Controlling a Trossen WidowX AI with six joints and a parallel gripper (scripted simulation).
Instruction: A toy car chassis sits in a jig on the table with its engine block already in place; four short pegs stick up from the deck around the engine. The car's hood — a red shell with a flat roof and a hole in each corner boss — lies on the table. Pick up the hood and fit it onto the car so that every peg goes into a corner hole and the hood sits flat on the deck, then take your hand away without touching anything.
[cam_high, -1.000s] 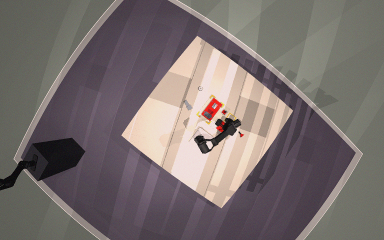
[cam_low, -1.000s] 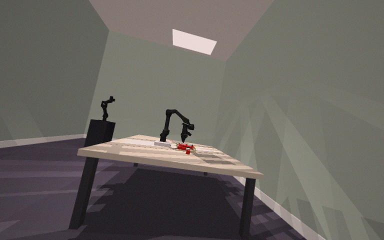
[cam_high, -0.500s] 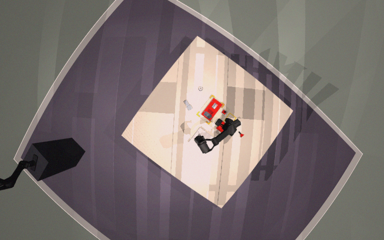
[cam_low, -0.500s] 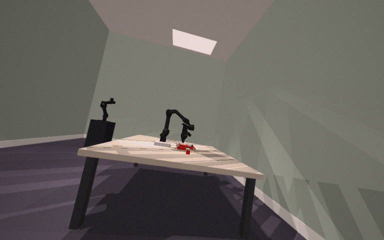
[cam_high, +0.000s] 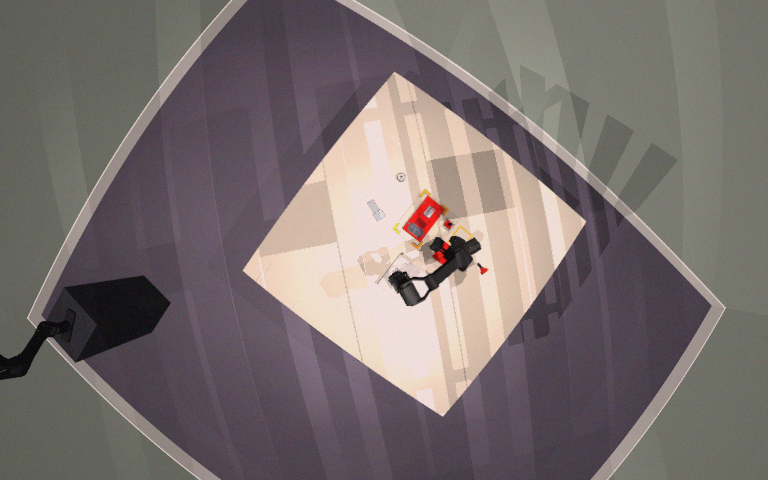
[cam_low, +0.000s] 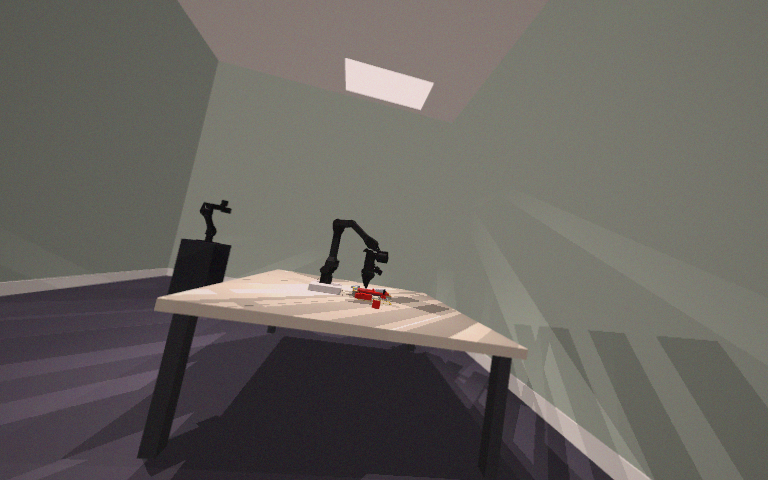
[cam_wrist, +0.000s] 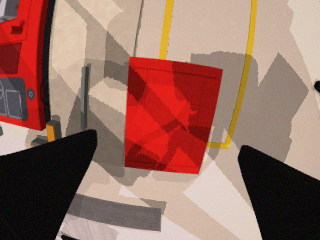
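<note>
My gripper tip is now 5 cm above the red hood. The rest, counted from my gripper tip: grey engine block 19 cm to the left, 11 cm ahead, 4 cm below.
</note>
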